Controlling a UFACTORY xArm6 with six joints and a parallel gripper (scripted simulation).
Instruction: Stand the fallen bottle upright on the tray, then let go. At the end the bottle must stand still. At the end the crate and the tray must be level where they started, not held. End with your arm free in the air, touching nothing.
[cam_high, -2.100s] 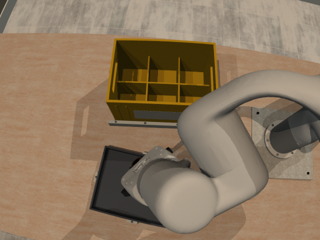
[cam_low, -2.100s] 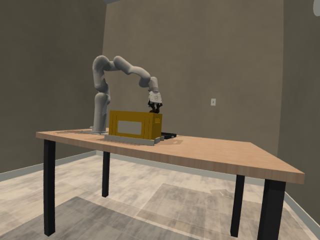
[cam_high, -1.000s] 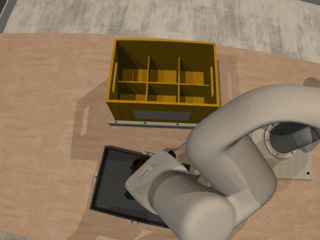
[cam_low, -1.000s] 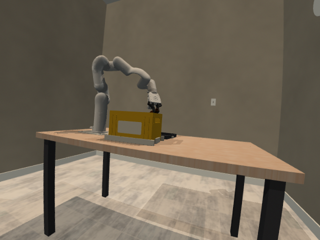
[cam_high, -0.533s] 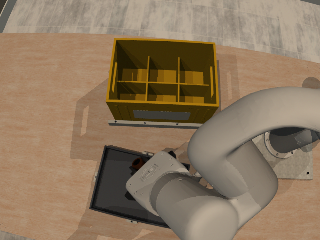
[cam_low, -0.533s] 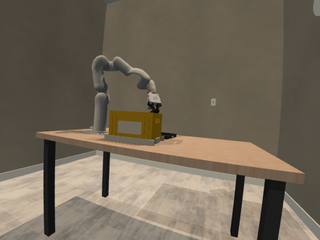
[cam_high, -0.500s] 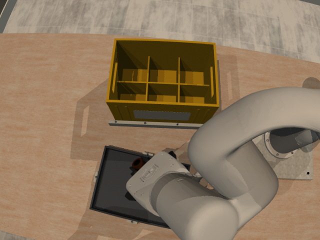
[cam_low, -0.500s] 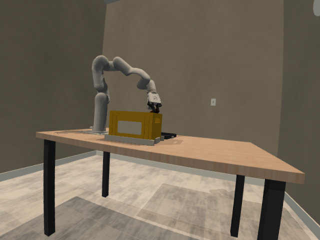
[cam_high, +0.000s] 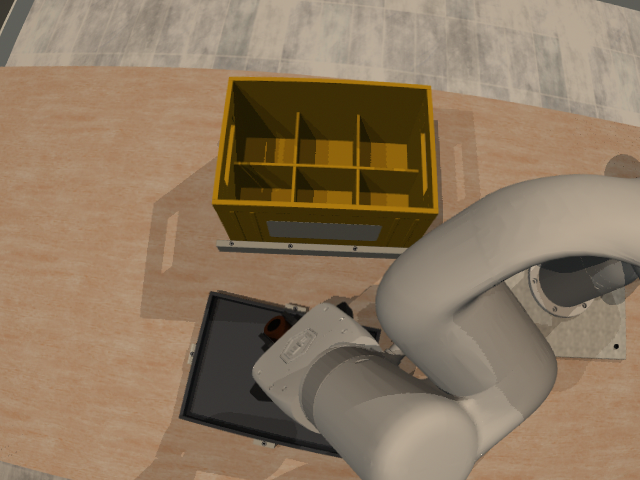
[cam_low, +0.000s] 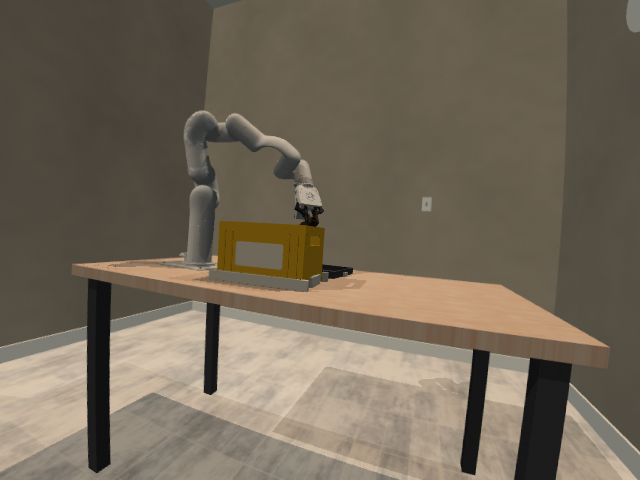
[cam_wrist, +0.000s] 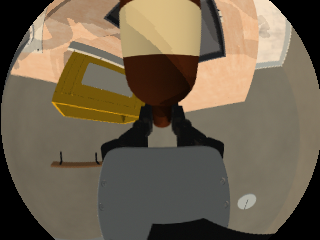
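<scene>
Right now the brown bottle is 4 cm below my hand, 3 cm to the left of it and 3 cm behind it. The rest, counted from my hand: yellow crate 24 cm to the right, 12 cm below, 6 cm behind; then dark tray 19 cm below, 3 cm to the left, 2 cm ahead.
</scene>
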